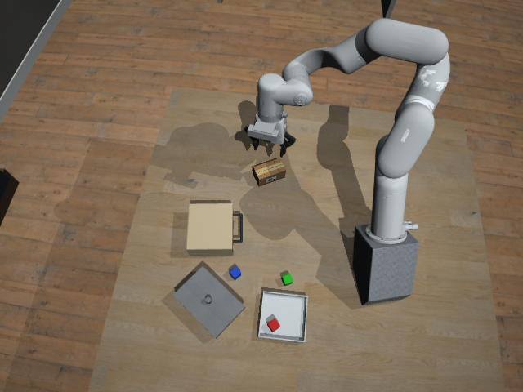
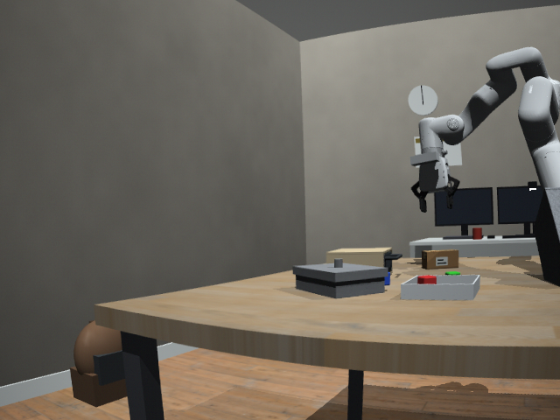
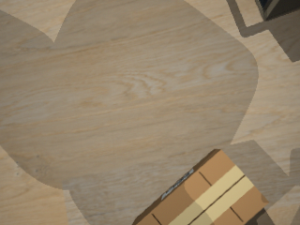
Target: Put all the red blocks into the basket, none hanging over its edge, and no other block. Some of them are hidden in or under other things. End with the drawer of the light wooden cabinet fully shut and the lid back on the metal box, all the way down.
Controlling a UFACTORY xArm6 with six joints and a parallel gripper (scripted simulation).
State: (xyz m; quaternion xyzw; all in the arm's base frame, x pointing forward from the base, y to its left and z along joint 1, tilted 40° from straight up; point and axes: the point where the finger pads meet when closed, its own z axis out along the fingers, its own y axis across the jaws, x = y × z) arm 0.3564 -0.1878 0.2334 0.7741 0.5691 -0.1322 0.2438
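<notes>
Now: the brown cardboard box 15 cm below my hand and 1 cm behind it. Also, from my hand: light wooden cabinet (23 cm to the left, 19 cm ahead, 15 cm below); then drawer (23 cm to the left, 17 cm ahead, 15 cm below); then green block (40 cm to the left, 17 cm below, 6 cm behind).
</notes>
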